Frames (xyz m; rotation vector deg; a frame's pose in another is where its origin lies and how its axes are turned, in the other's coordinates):
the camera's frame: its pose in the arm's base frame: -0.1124 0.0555 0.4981 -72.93 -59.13 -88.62
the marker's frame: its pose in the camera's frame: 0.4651 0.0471 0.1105 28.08 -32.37 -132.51
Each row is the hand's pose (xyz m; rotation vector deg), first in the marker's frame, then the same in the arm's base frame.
Working: the marker's frame: its pose in the arm's base frame: -0.0882 0.0955 0.9762 -19.96 117.52 59.46

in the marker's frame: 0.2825 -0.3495 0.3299 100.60 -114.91 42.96
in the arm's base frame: 0.0955 0.1604 0.4539 95.78 20.92 -29.58
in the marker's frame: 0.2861 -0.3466 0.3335 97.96 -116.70 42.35
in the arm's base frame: 0.0935 0.1653 0.4515 94.85 19.77 -27.57
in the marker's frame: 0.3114 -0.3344 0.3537 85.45 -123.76 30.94
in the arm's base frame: 0.0812 0.1912 0.4321 84.07 15.53 -20.15
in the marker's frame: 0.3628 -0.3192 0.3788 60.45 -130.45 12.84
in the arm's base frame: 0.0529 0.2254 0.3929 65.11 9.85 -5.51
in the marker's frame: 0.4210 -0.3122 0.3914 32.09 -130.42 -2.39
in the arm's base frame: 0.0181 0.2455 0.3484 45.68 5.53 11.47
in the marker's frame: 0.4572 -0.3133 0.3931 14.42 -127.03 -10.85
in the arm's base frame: -0.0038 0.2498 0.3198 33.17 3.53 22.11
